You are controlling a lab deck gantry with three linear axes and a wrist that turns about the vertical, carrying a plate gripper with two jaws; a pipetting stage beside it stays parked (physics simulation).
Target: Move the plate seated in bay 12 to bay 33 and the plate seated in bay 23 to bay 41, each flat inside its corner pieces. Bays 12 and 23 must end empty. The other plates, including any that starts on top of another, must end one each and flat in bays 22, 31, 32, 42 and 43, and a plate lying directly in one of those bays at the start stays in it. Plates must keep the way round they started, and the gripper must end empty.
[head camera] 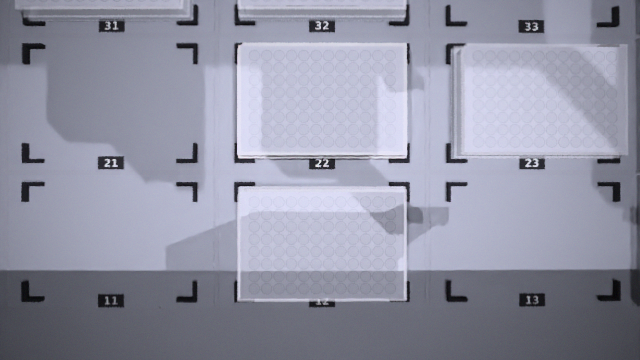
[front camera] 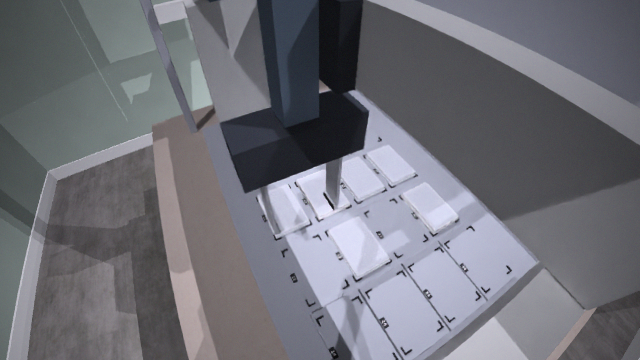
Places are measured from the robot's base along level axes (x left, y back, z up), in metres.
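Pixels of known places: gripper, fingertip midpoint: point(front camera: 303, 213); robot's base at its link origin: point(head camera: 29, 296).
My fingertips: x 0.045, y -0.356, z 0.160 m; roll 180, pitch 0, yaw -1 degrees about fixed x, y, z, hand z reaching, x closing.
For each thing: its top centre in the pictures, then the offset to it from my fingertips. "pt": a spot on its surface instead.
- white plate at its top centre: point(head camera: 322, 245) point(front camera: 282, 207) dx -0.002, dy +0.128, dz -0.145 m
- Bay 33 at a spot on its surface: point(front camera: 392, 217) pt dx +0.221, dy -0.012, dz -0.160 m
- bay 22 at a spot on its surface: point(head camera: 322, 100) point(front camera: 321, 191) pt dx +0.104, dy +0.128, dz -0.145 m
- bay 32 at a spot on its surface: point(head camera: 322, 7) pt dx +0.172, dy +0.128, dz -0.145 m
- bay 42 at a spot on its surface: point(front camera: 391, 164) pt dx +0.316, dy +0.120, dz -0.145 m
- bay 43 at a spot on its surface: point(front camera: 430, 207) pt dx +0.314, dy -0.042, dz -0.145 m
- bay 31 at a spot on its surface: point(head camera: 100, 5) pt dx +0.174, dy +0.290, dz -0.145 m
A white plate point(front camera: 285, 207) point(head camera: 322, 240) lies flat in bay 12. Another plate point(front camera: 357, 247) point(head camera: 540, 100) lies in bay 23. Bay 33 point(front camera: 392, 217) shows bare deck inside its corner pieces; its near edge is at the top right of the head view. Bay 41 is mostly hidden behind the gripper body in the front view. My gripper point(front camera: 303, 219) is open and empty, its two jaws hanging in front of the plates in bays 12 and 22, one toward each. How high the jaw tips are is hard to tell. The jaws do not show in the head view.
Plates lie in bay 22 point(front camera: 316, 192) point(head camera: 322, 100), bay 32 point(front camera: 362, 177) point(head camera: 322, 7), bay 42 point(front camera: 391, 164) and bay 43 point(front camera: 430, 207). The plate in bay 31 point(head camera: 100, 5) shows at the top left of the head view. A grey wall point(front camera: 475, 135) runs along the deck's side.
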